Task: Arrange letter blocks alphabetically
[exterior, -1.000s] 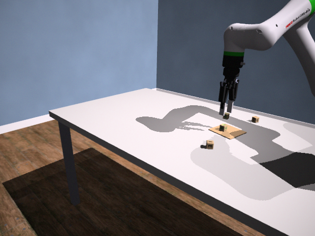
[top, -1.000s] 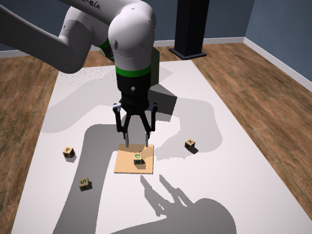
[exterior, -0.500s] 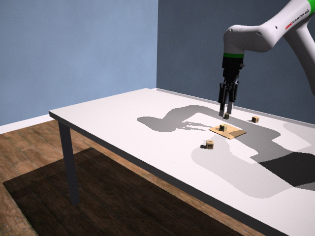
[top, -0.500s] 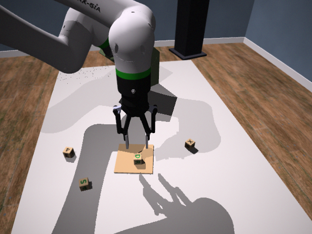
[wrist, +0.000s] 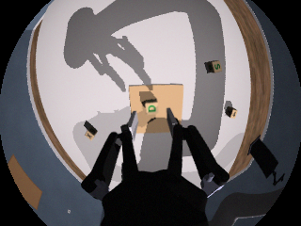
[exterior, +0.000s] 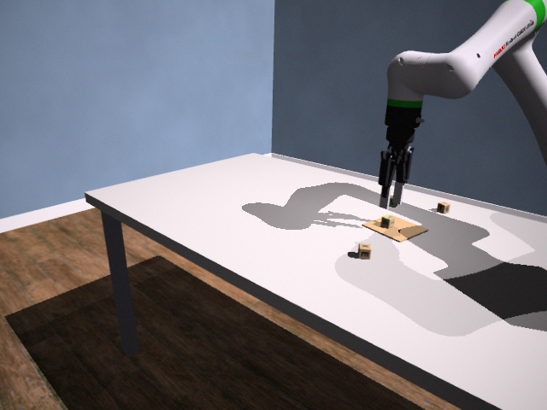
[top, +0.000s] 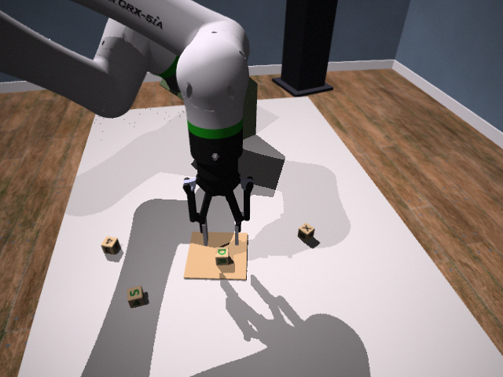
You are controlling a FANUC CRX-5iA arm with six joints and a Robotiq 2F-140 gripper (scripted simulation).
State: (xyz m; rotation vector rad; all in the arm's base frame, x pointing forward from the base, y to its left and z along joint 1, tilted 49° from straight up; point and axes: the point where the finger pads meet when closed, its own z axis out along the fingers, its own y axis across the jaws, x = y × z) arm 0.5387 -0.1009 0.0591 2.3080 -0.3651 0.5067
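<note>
Now: hand 100 mm above the mat and 20 mm past it.
</note>
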